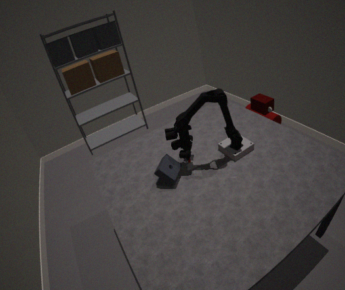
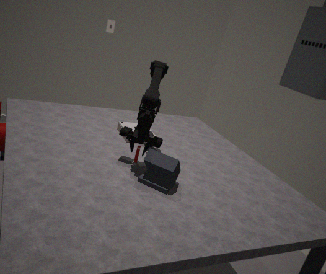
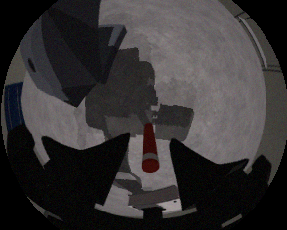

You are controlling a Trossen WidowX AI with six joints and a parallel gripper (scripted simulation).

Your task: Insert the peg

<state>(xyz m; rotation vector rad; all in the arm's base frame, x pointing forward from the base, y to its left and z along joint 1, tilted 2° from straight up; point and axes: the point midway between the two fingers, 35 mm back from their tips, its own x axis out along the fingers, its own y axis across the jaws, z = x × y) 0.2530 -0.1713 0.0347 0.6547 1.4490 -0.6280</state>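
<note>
Now: gripper tip 17 cm short of the panel block, 2 cm to the right of it and 3 cm below it. Also, from my gripper tip: red peg 2 cm above.
</note>
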